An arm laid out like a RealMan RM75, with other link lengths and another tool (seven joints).
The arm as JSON. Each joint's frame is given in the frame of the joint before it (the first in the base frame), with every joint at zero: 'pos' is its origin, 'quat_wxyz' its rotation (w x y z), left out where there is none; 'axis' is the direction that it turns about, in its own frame. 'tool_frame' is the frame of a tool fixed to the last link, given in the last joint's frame.
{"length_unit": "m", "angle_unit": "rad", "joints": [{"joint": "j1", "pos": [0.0, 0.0, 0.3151], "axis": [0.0, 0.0, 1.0]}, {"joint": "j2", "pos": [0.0, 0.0, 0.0], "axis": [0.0, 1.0, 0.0]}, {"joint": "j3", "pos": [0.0, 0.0, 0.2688], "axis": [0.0, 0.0, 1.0]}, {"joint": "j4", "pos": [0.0, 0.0, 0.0], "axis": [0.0, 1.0, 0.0]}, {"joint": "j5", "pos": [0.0, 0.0, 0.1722], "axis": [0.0, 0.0, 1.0]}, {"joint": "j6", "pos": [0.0, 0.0, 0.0], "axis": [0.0, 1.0, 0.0]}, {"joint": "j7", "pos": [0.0, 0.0, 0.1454], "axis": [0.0, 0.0, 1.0]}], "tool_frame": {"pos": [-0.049, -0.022, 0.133], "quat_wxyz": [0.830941, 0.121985, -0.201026, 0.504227]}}
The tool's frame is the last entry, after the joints.
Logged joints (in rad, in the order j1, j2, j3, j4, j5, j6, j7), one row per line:
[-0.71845, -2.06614, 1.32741, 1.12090, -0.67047, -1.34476, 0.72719]
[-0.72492, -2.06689, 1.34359, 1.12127, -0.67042, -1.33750, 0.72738]
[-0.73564, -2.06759, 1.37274, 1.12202, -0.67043, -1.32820, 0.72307]
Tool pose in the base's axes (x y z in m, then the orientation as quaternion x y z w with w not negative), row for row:
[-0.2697, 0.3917, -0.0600, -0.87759, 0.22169, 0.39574, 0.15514]
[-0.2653, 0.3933, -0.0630, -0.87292, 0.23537, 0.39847, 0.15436]
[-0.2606, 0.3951, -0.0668, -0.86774, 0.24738, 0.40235, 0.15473]
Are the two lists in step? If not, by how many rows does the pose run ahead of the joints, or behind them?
The pose runs 1 row ahead of the joints: the pose in row i belongs to the joints in row i + 1.
